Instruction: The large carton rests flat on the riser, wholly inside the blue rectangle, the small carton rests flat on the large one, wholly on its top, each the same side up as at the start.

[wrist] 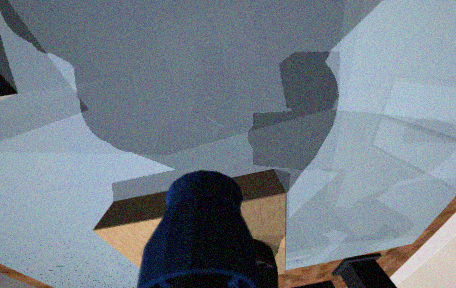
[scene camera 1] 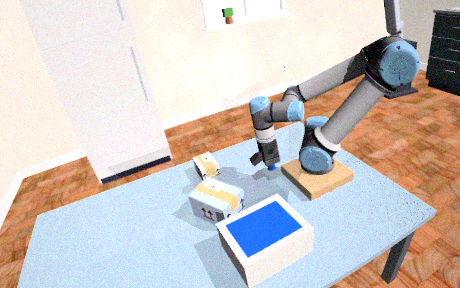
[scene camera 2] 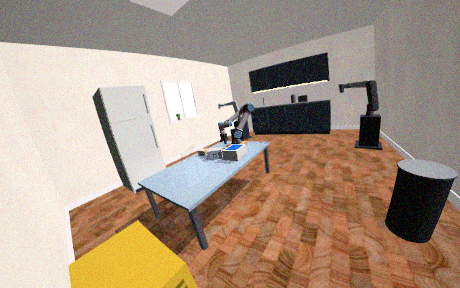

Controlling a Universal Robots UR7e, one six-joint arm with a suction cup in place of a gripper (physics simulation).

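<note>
The large carton, pale with a tan tape strip, rests on the table beside the riser. The small carton, also taped, sits behind it on the table, apart from it. The white riser has a blue rectangle on its top, with no carton on it. My gripper, a blue suction cup, is open and holds nothing. It hangs low over the table, right of both cartons in scene camera 1 and near the arm's base. The cartons do not show in the wrist view.
The blue-grey table carries everything. A wooden block lies under the arm's base, close to the cup. A fridge stands behind the table. A yellow box and a black drum stand on the floor.
</note>
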